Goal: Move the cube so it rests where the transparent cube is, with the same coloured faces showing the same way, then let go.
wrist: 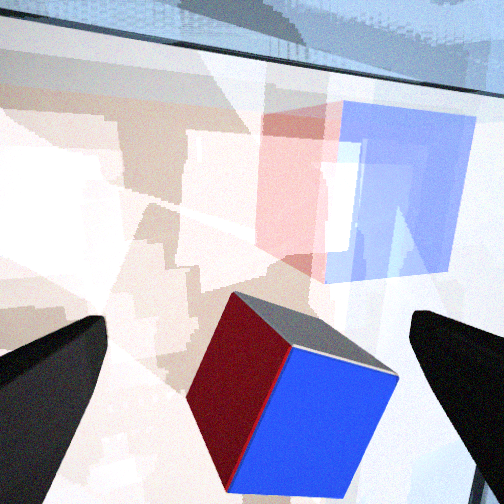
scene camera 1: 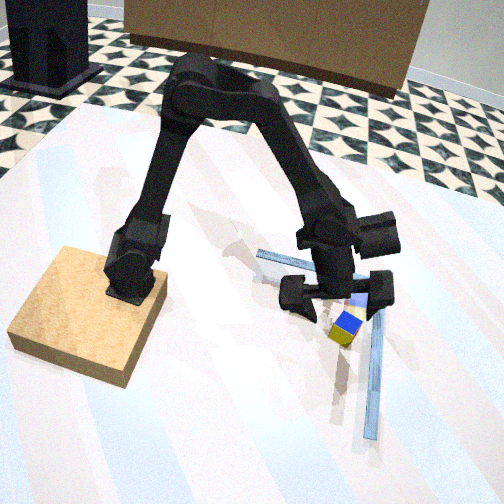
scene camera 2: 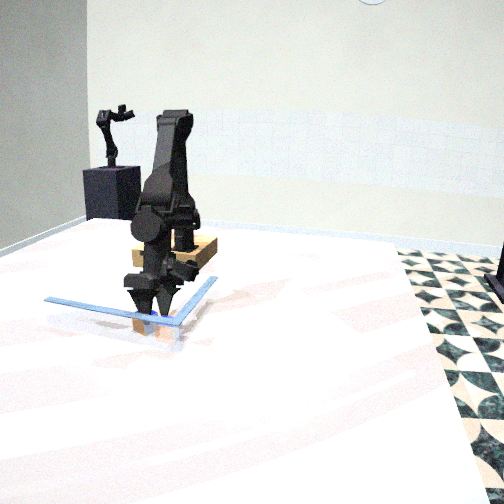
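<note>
The cube (wrist: 290, 400) lies on the table between my open fingers, apart from both, showing a dark red face on the left, a blue face on the right and a grey top. In scene camera 1 it (scene camera 1: 347, 327) shows blue and yellow. The transparent cube (wrist: 365, 190), pale red on the left and pale blue on the right, stands just beyond it, turned differently. My gripper (scene camera 1: 336, 293) is open and hovers low over the cube; it also shows in scene camera 2 (scene camera 2: 155, 300), where the cube (scene camera 2: 143, 322) is mostly hidden.
A thin light-blue L-shaped rail (scene camera 1: 373, 370) lies on the table around the transparent cube's spot. The arm's wooden base block (scene camera 1: 88, 312) is at the left. A dark pedestal (scene camera 1: 50, 45) and a brown board (scene camera 1: 270, 35) stand at the back.
</note>
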